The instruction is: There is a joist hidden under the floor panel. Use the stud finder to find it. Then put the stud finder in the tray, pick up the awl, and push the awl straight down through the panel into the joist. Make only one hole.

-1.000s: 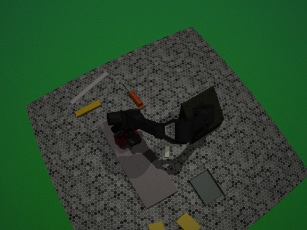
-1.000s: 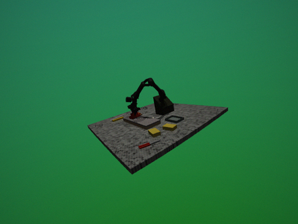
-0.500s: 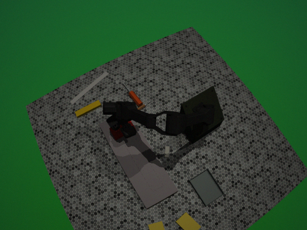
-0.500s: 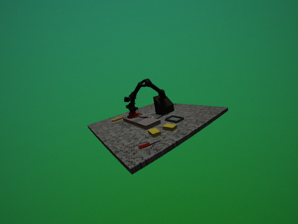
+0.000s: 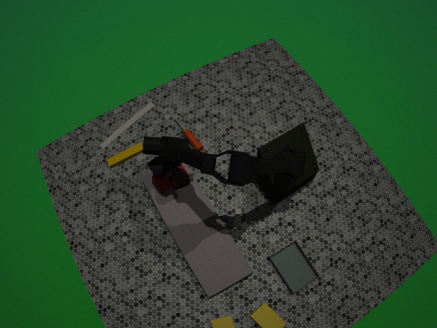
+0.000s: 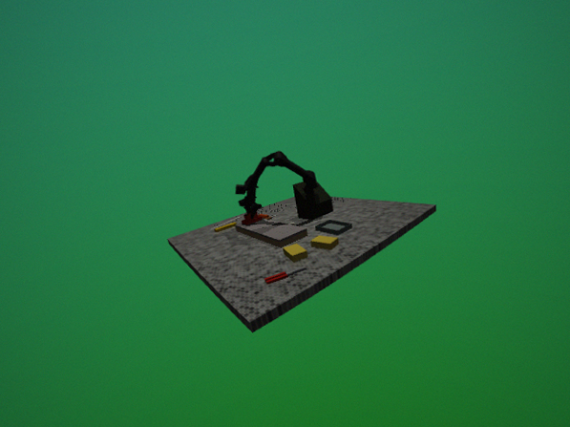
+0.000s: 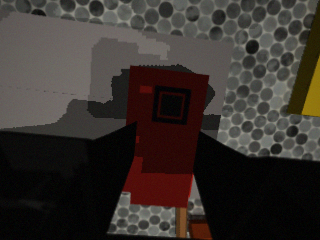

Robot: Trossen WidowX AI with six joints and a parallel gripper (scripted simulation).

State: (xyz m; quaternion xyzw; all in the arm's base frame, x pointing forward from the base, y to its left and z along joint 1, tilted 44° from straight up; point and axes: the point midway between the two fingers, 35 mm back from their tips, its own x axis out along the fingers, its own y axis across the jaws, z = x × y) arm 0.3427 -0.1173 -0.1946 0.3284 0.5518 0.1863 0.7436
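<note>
My gripper tip is now 18 cm past the grey tray, 54 cm to the right of it and 5 cm above it. Round my gripper tip: yellow bar (9 cm ahead, 21 cm to the right, 6 cm below); then awl (19 cm behind, 4 cm to the right, 6 cm below); then red stud finder (1 cm ahead, 2 cm above).
</note>
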